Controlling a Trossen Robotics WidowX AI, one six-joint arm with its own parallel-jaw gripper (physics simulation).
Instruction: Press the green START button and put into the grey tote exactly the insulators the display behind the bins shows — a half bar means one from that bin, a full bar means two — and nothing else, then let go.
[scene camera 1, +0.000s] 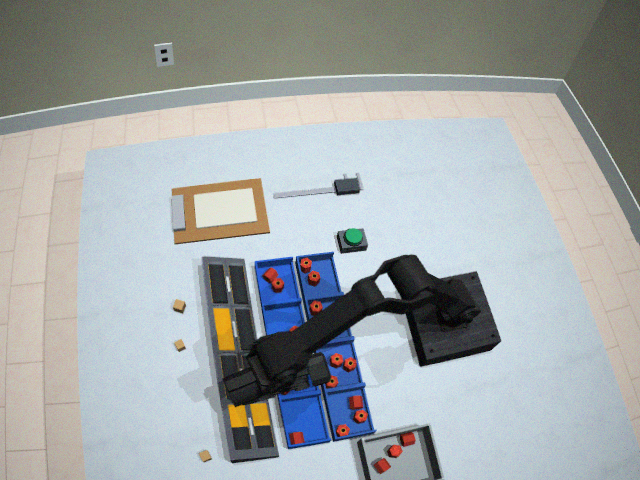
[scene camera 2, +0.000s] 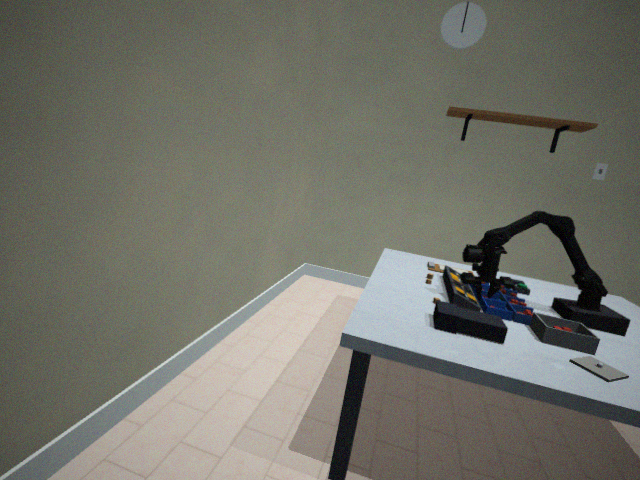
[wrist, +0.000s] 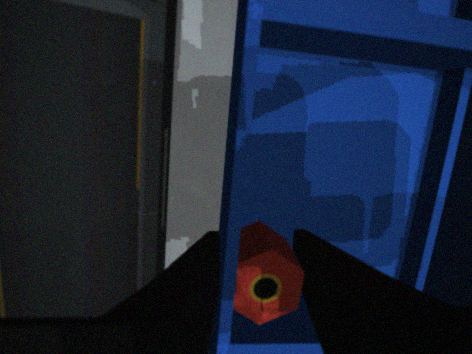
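My gripper (wrist: 256, 241) (scene camera 1: 287, 387) is down in a compartment of the blue bins (scene camera 1: 304, 414) (wrist: 340, 158), next to the display (scene camera 1: 208, 305). It is shut on a red hexagonal insulator (wrist: 270, 261) with a yellow-ringed hole, which sits between the two dark fingers. The display shows a half yellow bar (scene camera 1: 223, 329) and a full yellow bar (scene camera 1: 249, 415); the arm hides part of it. The grey tote (scene camera 1: 432, 452) at the front right holds three red insulators (scene camera 1: 394, 450). The green START button (scene camera 1: 353, 236) stands behind the bins.
Several red insulators (scene camera 1: 343, 362) lie in the other compartments. A brown clipboard (scene camera 1: 223, 233) and a dark tool (scene camera 1: 347, 186) lie at the back. Small tan cubes (scene camera 1: 179, 306) lie left of the display. The arm's base (scene camera 1: 456, 329) stands at the right.
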